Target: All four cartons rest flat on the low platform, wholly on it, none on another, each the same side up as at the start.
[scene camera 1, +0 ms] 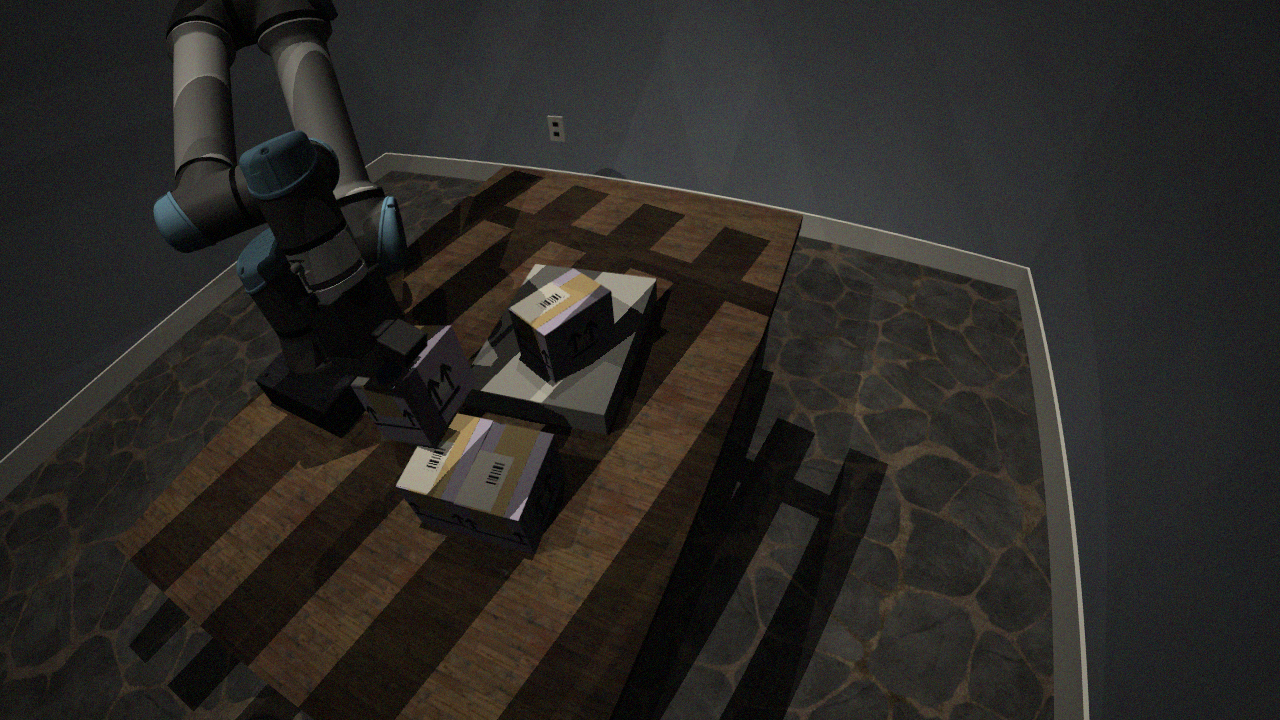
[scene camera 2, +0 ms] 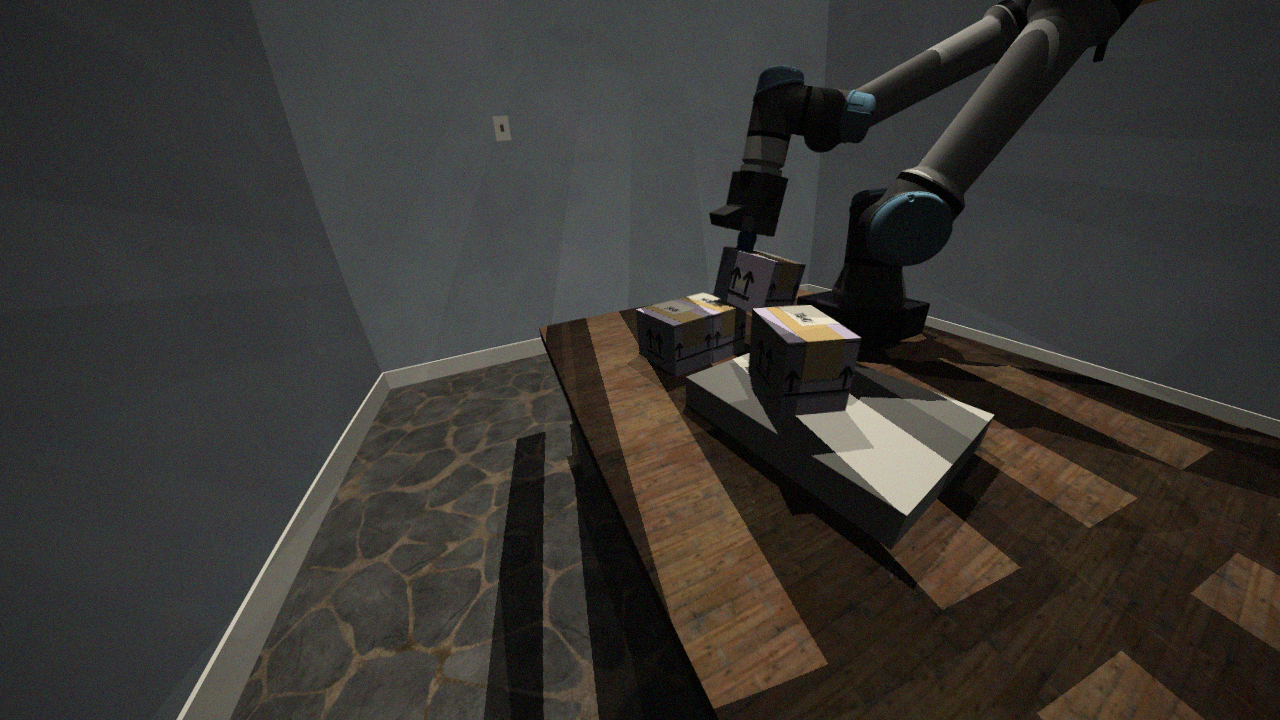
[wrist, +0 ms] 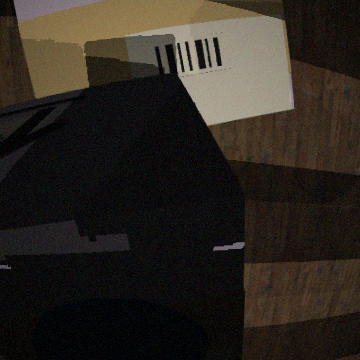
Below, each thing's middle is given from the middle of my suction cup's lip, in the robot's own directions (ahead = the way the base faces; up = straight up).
Now: the low platform (scene camera 2: 881,463) 13 cm ahead of my suction cup, 26 cm to the left of it and 19 cm below it.
